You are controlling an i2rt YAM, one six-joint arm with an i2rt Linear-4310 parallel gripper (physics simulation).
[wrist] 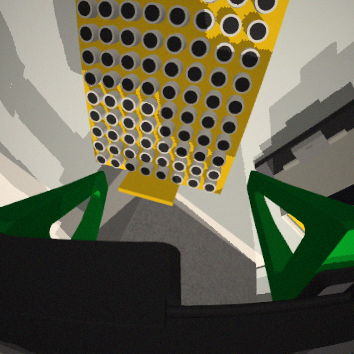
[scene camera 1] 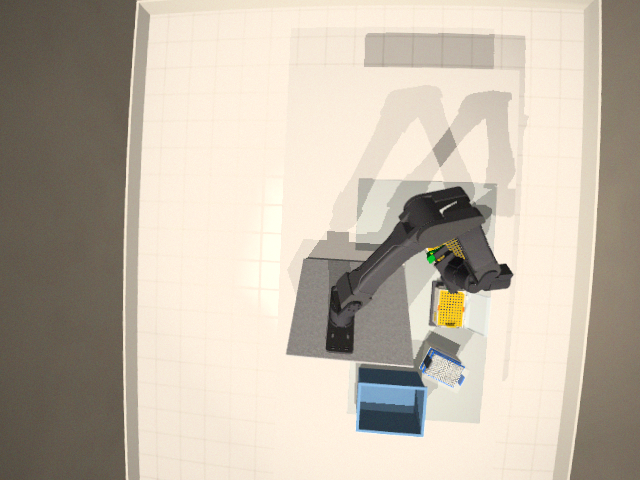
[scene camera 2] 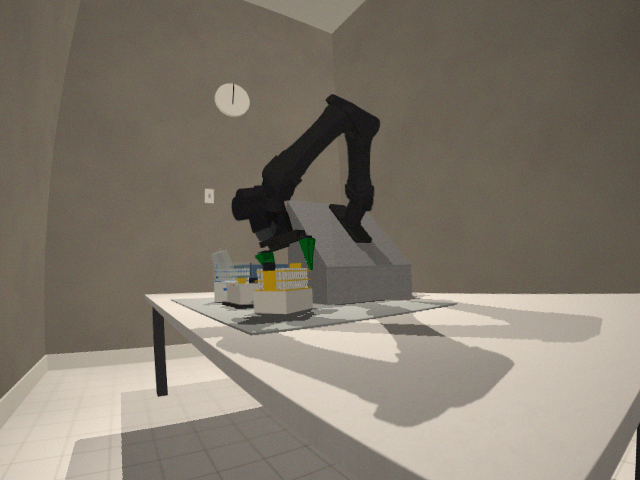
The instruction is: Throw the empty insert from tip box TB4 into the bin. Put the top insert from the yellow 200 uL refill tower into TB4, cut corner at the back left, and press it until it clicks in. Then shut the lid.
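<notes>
The yellow refill tower (scene camera 1: 452, 248) (scene camera 2: 292, 280) (wrist: 200, 107) stands on the mat, partly under the arm in scene camera 1. Its top insert holds rows of hollow tips, and a yellow tab sticks out at the near end in the wrist view. My gripper (scene camera 2: 287, 262) (wrist: 176, 178) is open and empty, with green fingers spread wide, one to each side of the tower's near end in the wrist view. TB4 (scene camera 1: 433, 304) (scene camera 2: 241, 294) (wrist: 312, 162) stands beside the tower, with the yellow empty insert (scene camera 1: 450, 308) (wrist: 296, 221) in it. Its clear lid (scene camera 1: 478, 313) is open. The blue bin (scene camera 1: 391, 432) is near the front.
A blue refill tower (scene camera 1: 443, 368) (scene camera 2: 232, 272) stands between TB4 and the bin, turned at an angle. The grey sloped stand (scene camera 1: 379, 330) (scene camera 2: 361, 284) carries the arm base. The pale mat (scene camera 1: 467, 408) (scene camera 2: 253, 328) lies under the boxes. The arm covers part of the work area in scene camera 1.
</notes>
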